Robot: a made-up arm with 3 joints. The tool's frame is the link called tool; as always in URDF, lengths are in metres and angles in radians. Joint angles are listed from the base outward.
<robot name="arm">
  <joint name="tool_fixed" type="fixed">
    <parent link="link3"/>
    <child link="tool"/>
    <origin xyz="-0.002 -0.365 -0.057" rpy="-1.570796 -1.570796 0"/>
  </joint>
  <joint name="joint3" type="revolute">
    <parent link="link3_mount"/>
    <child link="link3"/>
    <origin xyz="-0.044 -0.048 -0.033" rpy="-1.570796 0 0"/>
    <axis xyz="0 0 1"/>
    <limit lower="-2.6" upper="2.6"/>
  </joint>
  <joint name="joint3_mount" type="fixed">
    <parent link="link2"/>
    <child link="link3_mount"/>
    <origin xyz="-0.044 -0.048 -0.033" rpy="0 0 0"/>
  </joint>
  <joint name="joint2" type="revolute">
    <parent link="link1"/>
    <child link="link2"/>
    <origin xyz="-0.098 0.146 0.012" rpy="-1.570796 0 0"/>
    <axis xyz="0 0 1"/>
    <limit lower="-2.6" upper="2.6"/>
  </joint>
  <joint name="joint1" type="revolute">
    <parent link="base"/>
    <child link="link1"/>
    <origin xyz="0 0 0.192" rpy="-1.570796 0 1.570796"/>
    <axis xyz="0 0 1"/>
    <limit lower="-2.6" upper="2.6"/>
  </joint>
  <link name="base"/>
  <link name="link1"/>
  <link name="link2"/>
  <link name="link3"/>
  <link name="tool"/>
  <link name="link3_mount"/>
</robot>
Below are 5 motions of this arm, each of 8 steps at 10 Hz.
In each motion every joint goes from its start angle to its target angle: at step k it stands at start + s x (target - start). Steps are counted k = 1, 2, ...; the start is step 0. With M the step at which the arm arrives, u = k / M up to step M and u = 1 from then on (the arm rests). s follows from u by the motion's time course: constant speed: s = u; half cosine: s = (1 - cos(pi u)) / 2; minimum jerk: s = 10 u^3 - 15 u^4 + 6 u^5.
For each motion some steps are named. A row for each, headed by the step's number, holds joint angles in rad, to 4 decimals.
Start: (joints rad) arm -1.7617 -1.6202 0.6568
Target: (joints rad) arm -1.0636 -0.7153 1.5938
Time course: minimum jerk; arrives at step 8
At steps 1, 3, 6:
1: -1.7505 -1.6057 0.6718
3: -1.5696 -1.3712 0.9147
6: -1.1359 -0.8090 1.4968

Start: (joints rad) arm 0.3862 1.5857 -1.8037
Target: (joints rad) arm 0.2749 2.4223 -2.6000
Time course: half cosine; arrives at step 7
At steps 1, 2, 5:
1: 0.3807 1.6271 -1.8431
2: 0.3652 1.7432 -1.9536
5: 0.2959 2.2648 -2.4501

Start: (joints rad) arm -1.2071 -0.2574 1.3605
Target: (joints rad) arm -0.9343 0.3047 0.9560
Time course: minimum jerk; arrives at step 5
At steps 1, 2, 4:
1: -1.1913 -0.2248 1.3371
2: -1.1205 -0.0790 1.2321
4: -0.9501 0.2721 0.9794

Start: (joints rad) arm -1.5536 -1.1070 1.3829
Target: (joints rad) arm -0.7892 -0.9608 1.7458
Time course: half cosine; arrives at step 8
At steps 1, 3, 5, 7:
1: -1.5245 -1.1014 1.3967
3: -1.3177 -1.0619 1.4949
5: -1.0251 -1.0059 1.6338
7: -0.8183 -0.9664 1.7320

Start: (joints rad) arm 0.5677 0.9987 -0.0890
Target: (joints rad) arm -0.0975 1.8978 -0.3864
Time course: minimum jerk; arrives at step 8
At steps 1, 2, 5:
1: 0.5570 1.0131 -0.0938
2: 0.4988 1.0918 -0.1198
5: 0.0856 1.6504 -0.3046

